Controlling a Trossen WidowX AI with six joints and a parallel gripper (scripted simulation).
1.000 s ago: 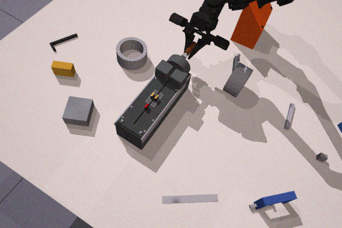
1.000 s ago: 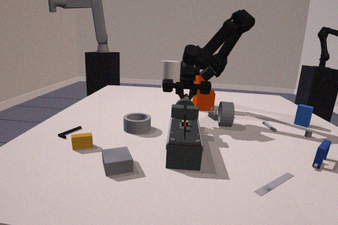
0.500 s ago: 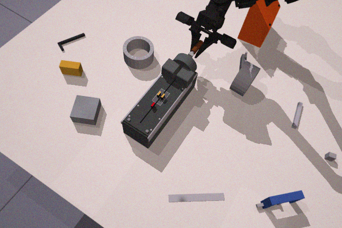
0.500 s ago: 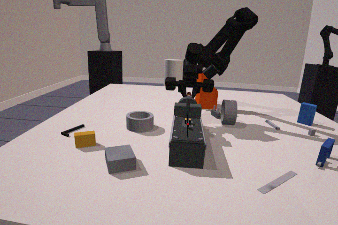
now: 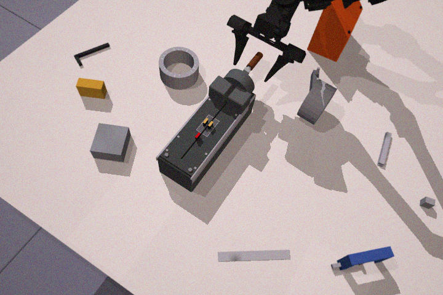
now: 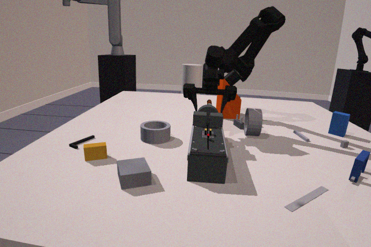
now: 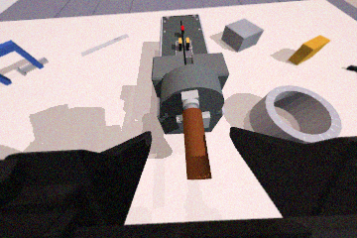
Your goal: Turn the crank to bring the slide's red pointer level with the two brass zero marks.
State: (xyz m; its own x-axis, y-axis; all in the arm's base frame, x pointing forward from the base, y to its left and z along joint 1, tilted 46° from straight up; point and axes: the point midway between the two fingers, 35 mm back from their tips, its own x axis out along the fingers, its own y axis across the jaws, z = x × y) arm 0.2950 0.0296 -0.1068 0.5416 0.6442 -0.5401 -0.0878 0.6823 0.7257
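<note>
The crank handle is 2 cm behind my gripper tip and 3 cm above it. From my gripper tip the other things lie so: red pointer: 21 cm ahead, 1 cm to the left, 1 cm below; grey cube: 32 cm ahead, 15 cm to the right, 7 cm below; yellow block: 24 cm ahead, 29 cm to the right, 7 cm below.
</note>
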